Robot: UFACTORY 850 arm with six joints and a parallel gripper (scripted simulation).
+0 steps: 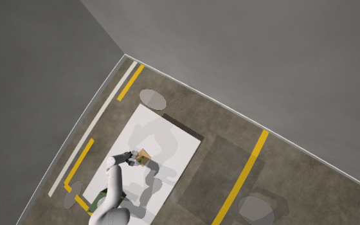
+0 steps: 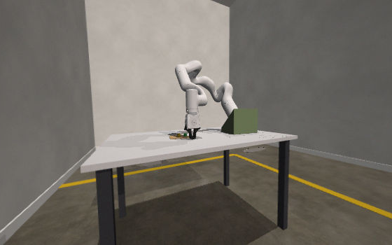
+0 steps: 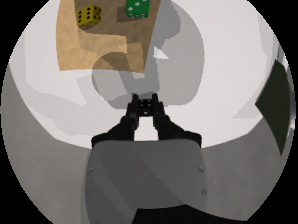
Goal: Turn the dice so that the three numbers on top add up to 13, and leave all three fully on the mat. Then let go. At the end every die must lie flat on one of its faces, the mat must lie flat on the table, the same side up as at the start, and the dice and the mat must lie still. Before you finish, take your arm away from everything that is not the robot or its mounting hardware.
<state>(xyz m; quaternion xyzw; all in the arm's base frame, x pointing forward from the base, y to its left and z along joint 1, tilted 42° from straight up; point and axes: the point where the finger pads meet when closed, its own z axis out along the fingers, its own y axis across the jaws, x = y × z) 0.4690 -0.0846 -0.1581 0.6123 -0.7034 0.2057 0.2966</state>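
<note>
My gripper is now 1 cm past the green die, 12 cm to the left of it and 1 cm above it. Also, from my hand: black die: 1 cm to the left, 1 cm below; then yellow die: 4 cm ahead, 13 cm to the right, 1 cm below; then tan mat: 4 cm ahead, 13 cm to the right, 2 cm below.
</note>
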